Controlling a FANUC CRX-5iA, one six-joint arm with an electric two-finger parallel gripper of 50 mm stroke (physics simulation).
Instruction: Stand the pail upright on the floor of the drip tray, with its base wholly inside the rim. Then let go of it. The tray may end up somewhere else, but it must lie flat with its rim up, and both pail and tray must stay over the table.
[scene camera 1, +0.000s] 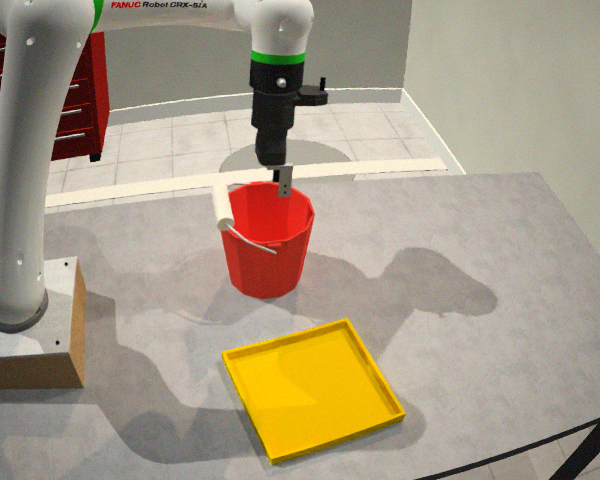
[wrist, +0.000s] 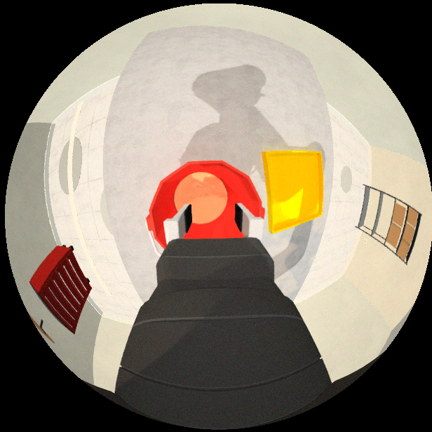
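Note:
The red pail stands upright on the grey table, behind the tray in the scene view. Its white handle grip hangs over to the left side of the rim; in the wrist view most of the handle is hidden. The yellow drip tray lies flat with its rim up, apart from the pail. My gripper is open and empty. It points down, with its fingertips over the pail's mouth near the far part of the rim; their exact height against the rim is unclear.
The grey table carries the arm's base block at the left. A red drawer cabinet stands on the floor beyond the table. A rack stands farther off.

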